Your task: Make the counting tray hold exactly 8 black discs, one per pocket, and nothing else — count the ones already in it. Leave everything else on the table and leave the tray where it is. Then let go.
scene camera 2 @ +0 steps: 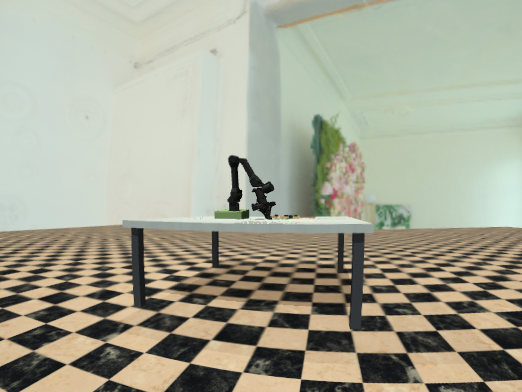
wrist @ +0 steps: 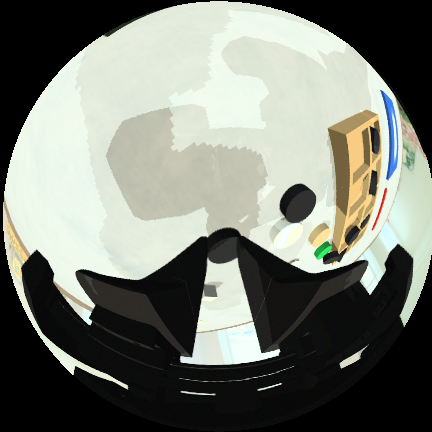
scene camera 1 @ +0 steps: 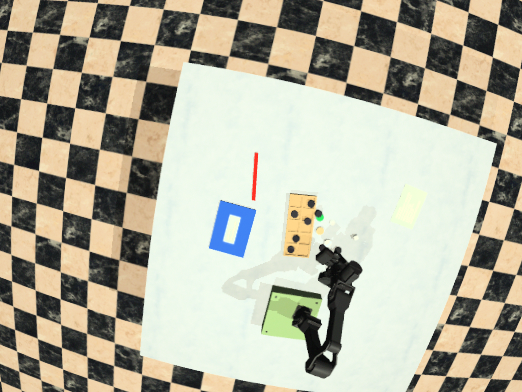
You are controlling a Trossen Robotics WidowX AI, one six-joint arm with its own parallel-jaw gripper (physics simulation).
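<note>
The tan counting tray (scene camera 1: 294,228) (wrist: 340,165) has two columns of pockets; several hold one black disc each and others are empty. My gripper (scene camera 1: 338,250) (scene camera 2: 268,217) (wrist: 221,241) is shut on a black disc, low at the table to the right of the tray's near end in scene camera 1. A second black disc (scene camera 1: 322,247) (wrist: 298,203) lies between the gripper and the tray. A third loose black disc (scene camera 1: 318,213) (wrist: 330,257) lies against a green disc (scene camera 1: 320,218) (wrist: 323,250), just beside the tray. The fingers partly hide the held disc.
A tan disc (scene camera 1: 320,230) (wrist: 320,233), a white disc (scene camera 1: 328,243) (wrist: 288,235) and a small grey block (scene camera 1: 355,237) (wrist: 210,291) lie near the gripper. A blue frame (scene camera 1: 218,227), red strip (scene camera 1: 255,176), pale card (scene camera 1: 408,206) and green box (scene camera 1: 275,324) (scene camera 2: 232,214) are on the table.
</note>
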